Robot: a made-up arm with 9 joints. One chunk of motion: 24 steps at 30 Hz.
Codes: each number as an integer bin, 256 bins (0 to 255) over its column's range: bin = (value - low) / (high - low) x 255, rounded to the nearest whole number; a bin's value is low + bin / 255 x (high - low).
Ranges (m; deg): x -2.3..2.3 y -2.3..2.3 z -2.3..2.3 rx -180..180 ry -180..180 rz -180..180
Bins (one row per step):
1: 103 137 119 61 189 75
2: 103 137 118 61 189 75
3: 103 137 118 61 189 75
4: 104 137 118 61 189 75
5: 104 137 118 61 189 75
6: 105 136 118 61 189 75
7: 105 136 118 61 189 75
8: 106 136 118 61 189 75
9: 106 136 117 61 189 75
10: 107 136 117 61 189 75
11: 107 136 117 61 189 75
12: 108 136 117 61 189 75
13: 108 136 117 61 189 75
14: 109 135 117 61 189 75
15: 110 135 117 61 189 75
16: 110 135 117 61 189 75
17: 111 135 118 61 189 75
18: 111 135 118 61 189 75
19: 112 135 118 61 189 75
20: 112 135 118 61 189 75
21: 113 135 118 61 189 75
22: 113 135 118 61 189 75
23: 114 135 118 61 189 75
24: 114 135 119 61 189 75
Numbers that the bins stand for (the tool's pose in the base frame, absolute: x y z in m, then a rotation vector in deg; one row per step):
1: -0.4420 0.1714 -0.1533 -93.88 86.82 -74.12
2: -0.4420 0.1714 -0.1714 -93.88 86.82 -74.12
3: -0.4420 0.1714 -0.1714 -93.88 86.82 -74.12
4: -0.4239 0.1714 -0.1714 -93.88 86.82 -74.12
5: -0.4239 0.1714 -0.1714 -93.88 86.82 -74.12
6: -0.4059 0.1533 -0.1714 -93.88 86.82 -74.12
7: -0.4059 0.1533 -0.1714 -93.88 86.82 -74.12
8: -0.3878 0.1533 -0.1714 -93.88 86.82 -74.12
9: -0.3878 0.1533 -0.1894 -93.88 86.82 -74.12
10: -0.3698 0.1533 -0.1894 -93.88 86.82 -74.12
11: -0.3698 0.1533 -0.1894 -93.88 86.82 -74.12
12: -0.3518 0.1533 -0.1894 -93.88 86.82 -74.12
13: -0.3518 0.1533 -0.1894 -93.88 86.82 -74.12
14: -0.3337 0.1353 -0.1894 -93.88 86.82 -74.12
15: -0.3157 0.1353 -0.1894 -93.88 86.82 -74.12
16: -0.3157 0.1353 -0.1894 -93.88 86.82 -74.12
17: -0.2976 0.1353 -0.1714 -93.88 86.82 -74.12
18: -0.2976 0.1353 -0.1714 -93.88 86.82 -74.12
19: -0.2796 0.1353 -0.1714 -93.88 86.82 -74.12
20: -0.2796 0.1353 -0.1714 -93.88 86.82 -74.12
21: -0.2616 0.1353 -0.1714 -93.88 86.82 -74.12
22: -0.2616 0.1353 -0.1714 -93.88 86.82 -74.12
23: -0.2435 0.1353 -0.1714 -93.88 86.82 -74.12
24: -0.2435 0.1353 -0.1533 -93.88 86.82 -74.12

